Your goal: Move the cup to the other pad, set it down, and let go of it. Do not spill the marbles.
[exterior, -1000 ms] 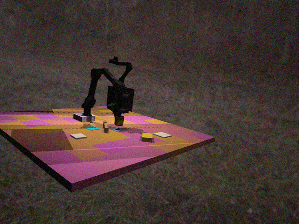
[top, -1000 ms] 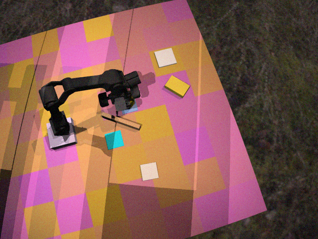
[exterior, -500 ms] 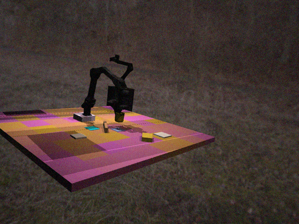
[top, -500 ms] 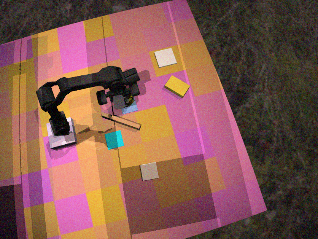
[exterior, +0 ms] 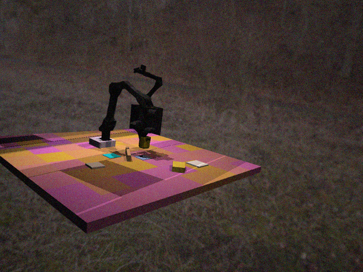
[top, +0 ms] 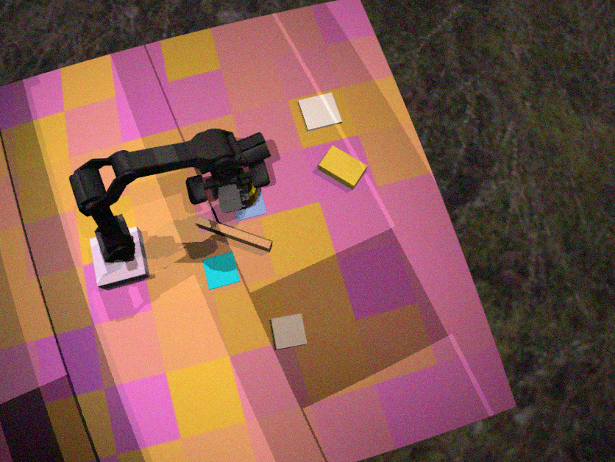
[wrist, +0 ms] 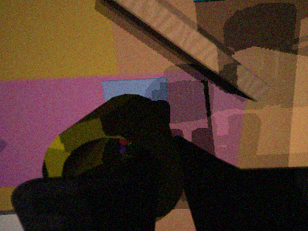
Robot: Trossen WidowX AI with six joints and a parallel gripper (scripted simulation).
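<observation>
Right now my gripper tip is 17 cm to the left of the cyan pad, 11 cm above it and 5 cm past it. The rest, counted from my gripper tip: grey-blue pad (11 cm below, 3 cm ahead, 1 cm to the left); then red marble (3 cm ahead, 2 cm below, 1 cm to the left); then yellow cup (2 cm ahead).
</observation>
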